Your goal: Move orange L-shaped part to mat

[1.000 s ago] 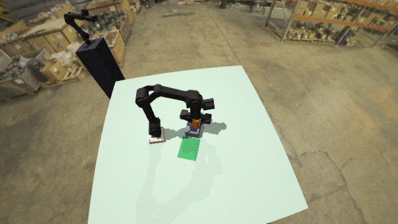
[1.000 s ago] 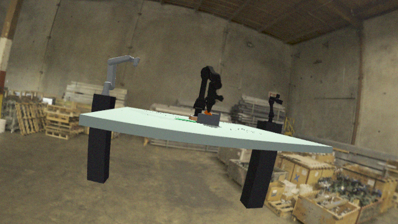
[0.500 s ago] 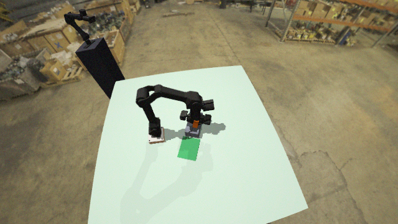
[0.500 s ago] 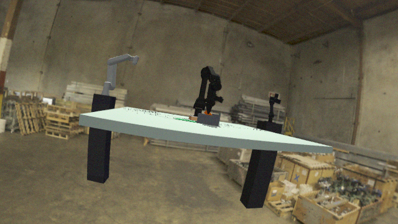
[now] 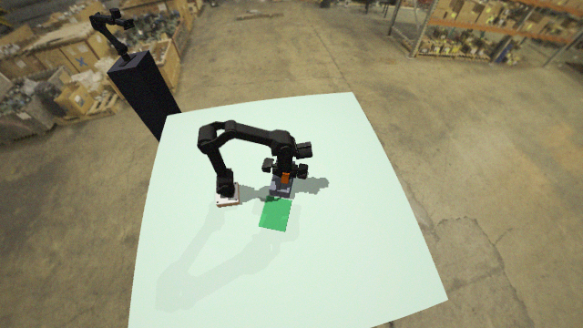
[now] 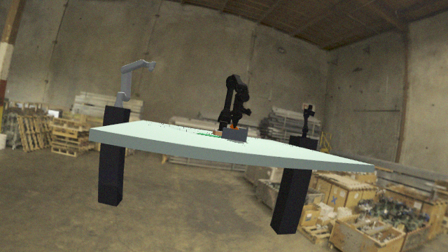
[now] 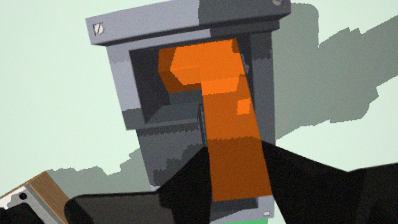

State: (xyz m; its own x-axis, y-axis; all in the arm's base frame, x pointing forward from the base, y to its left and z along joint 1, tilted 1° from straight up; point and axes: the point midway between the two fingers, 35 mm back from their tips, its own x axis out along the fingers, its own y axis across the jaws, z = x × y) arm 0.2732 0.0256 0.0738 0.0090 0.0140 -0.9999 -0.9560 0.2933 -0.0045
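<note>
The green mat is 6 cm behind my gripper tip, 14 cm to the right of it and 8 cm below it. The rest, counted from my gripper tip: orange L-shaped part 1 cm behind, 3 cm to the left, 3 cm below.
</note>
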